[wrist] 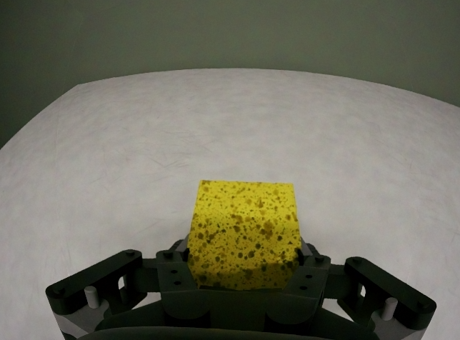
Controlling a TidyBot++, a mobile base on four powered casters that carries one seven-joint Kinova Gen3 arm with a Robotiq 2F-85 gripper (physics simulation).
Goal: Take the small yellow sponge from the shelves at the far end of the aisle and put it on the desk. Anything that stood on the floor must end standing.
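The yellow sponge point(245, 225), speckled with dark spots, is in the lower middle of the wrist view. My gripper point(244, 249) is shut on it, with one finger against its left side and one against its right side. Behind and around the sponge shows a broad pale, whitish surface point(150, 130), which looks like the desk top. Whether the sponge touches this surface or is held a little above it, I cannot tell. The fingertips are partly hidden by the sponge and the finger links.
The far edge of the pale surface curves across the upper part of the view, with a corner at the upper left. A plain grey-green wall point(230, 30) stands beyond it.
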